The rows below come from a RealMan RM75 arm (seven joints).
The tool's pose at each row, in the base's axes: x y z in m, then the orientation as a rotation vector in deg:
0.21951 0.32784 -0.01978 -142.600 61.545 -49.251
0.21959 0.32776 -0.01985 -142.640 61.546 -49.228
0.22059 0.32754 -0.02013 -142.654 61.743 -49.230
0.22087 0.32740 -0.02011 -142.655 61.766 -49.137
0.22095 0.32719 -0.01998 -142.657 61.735 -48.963
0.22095 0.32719 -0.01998 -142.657 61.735 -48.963
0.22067 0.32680 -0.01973 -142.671 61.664 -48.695
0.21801 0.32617 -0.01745 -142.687 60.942 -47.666
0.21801 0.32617 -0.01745 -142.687 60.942 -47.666
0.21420 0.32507 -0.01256 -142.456 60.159 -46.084
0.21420 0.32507 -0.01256 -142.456 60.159 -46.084
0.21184 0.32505 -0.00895 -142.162 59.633 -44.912
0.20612 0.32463 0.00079 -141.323 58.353 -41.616
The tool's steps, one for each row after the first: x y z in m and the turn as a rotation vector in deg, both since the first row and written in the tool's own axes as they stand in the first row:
0.00007 0.00004 0.00010 -0.033 -0.012 -0.015
0.00066 -0.00023 0.00094 -0.143 0.036 0.076
0.00093 -0.00030 0.00110 -0.158 -0.024 0.104
0.00118 -0.00027 0.00104 -0.148 -0.154 0.120
0.00118 -0.00027 0.00104 -0.148 -0.154 0.120
0.00141 0.00003 0.00066 -0.129 -0.358 0.127
0.00136 0.00085 -0.00281 0.193 -1.249 -0.054
0.00136 0.00085 -0.00281 0.193 -1.249 -0.054
0.00209 0.00137 -0.00904 0.714 -2.569 -0.046
0.00209 0.00137 -0.00904 0.714 -2.569 -0.046
0.00230 0.00097 -0.01333 1.161 -3.550 0.044
0.00346 -0.00023 -0.02451 2.292 -6.276 0.392

